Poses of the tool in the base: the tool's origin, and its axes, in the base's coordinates. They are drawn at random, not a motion.
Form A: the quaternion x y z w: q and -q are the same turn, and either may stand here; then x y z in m.
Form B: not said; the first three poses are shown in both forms.
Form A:
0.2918 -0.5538 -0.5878 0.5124 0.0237 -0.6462 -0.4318
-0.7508 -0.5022 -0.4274 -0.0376 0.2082 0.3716 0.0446
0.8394 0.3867 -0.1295 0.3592 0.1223 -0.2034 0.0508
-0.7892 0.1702 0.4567 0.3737 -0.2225 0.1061 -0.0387
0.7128 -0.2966 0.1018 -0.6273 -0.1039 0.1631 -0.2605
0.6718 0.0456 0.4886 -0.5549 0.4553 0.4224 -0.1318
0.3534 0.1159 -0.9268 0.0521 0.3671 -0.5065 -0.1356
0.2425 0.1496 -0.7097 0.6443 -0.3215 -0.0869 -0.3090
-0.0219 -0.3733 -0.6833 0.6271 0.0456 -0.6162 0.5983
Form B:
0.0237 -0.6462 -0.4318 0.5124 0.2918 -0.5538 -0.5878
0.2082 0.3716 0.0446 0.0376 0.7508 0.5022 0.4274
0.1223 -0.2034 0.0508 0.3592 0.8394 0.3867 -0.1295
-0.2225 0.1061 -0.0387 0.3737 -0.7892 0.1702 0.4567
-0.1039 0.1631 -0.2605 0.6273 -0.7128 0.2966 -0.1018
0.4553 0.4224 -0.1318 0.5549 -0.6718 -0.0456 -0.4886
0.3671 -0.5065 -0.1356 0.0521 0.3534 0.1159 -0.9268
-0.3215 -0.0869 -0.3090 0.6443 0.2425 0.1496 -0.7097
0.0456 -0.6162 0.5983 0.6271 -0.0219 -0.3733 -0.6833

